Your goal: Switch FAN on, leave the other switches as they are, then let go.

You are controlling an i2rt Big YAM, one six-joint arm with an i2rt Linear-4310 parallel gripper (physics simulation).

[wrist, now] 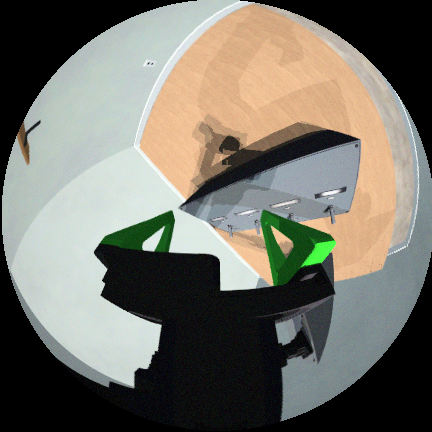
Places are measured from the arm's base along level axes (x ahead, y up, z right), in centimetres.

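Where they show: gripper, fingertip midpoint: (217,214); arm's base, link origin: (304,343).
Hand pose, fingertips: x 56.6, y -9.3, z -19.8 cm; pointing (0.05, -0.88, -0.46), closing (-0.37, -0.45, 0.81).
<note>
Each offset is from my fingertips to the top centre of the thing. Level surfaces: height alone.
A grey switch panel (315,172) with a black side stands on the wooden table, right of centre in the wrist view. Several small metal toggle levers stick out along its lower part; one lever {dx -17.9, dy -19.8, dz +18.0 cm} (332,215) is at the right end and another lever {dx -25.6, dy -19.8, dz -17.2 cm} (230,230) at the left end. Each has a pale label plate above it, too glary and small to read, so I cannot tell which is FAN. My gripper (217,214) is open with its green fingers wide apart and nothing between them. The right fingertip overlaps the panel's lower edge in view, near the middle levers.
The wooden table top {dy -32.9 cm} (280,90) carries shadows of the arm and panel. Its edge runs diagonally below the panel, with pale floor beyond. A grey wall with a white socket (149,63) is at the upper left. A brown object with a dark bar (33,128) shows at the far left.
</note>
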